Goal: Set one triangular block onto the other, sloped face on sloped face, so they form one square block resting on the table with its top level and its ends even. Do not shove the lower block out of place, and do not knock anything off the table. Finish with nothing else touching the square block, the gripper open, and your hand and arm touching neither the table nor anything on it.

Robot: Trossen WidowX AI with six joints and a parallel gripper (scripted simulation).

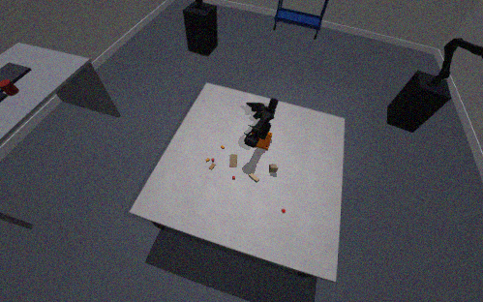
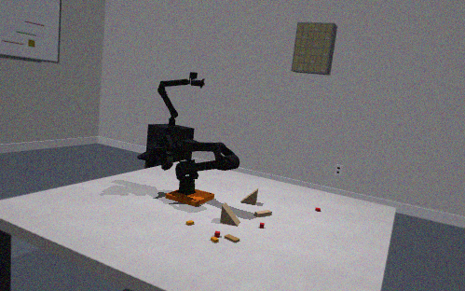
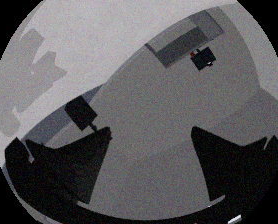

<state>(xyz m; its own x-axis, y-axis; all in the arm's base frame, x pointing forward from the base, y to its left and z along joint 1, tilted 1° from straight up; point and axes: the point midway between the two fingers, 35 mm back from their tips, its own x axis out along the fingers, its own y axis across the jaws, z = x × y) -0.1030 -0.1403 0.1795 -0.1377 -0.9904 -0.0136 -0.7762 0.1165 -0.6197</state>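
My gripper tip is now 410 mm short of the tan triangular block, 180 mm above it and 60 mm to the right of it.
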